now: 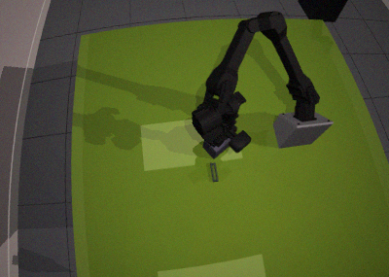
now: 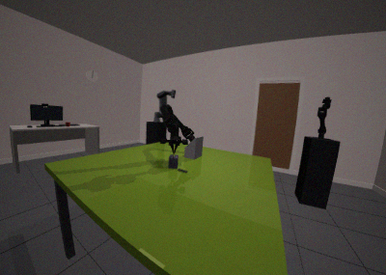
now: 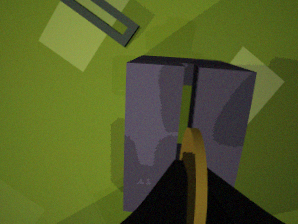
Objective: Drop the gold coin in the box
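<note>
My gripper tip is now 1 cm below the gold coin.
</note>
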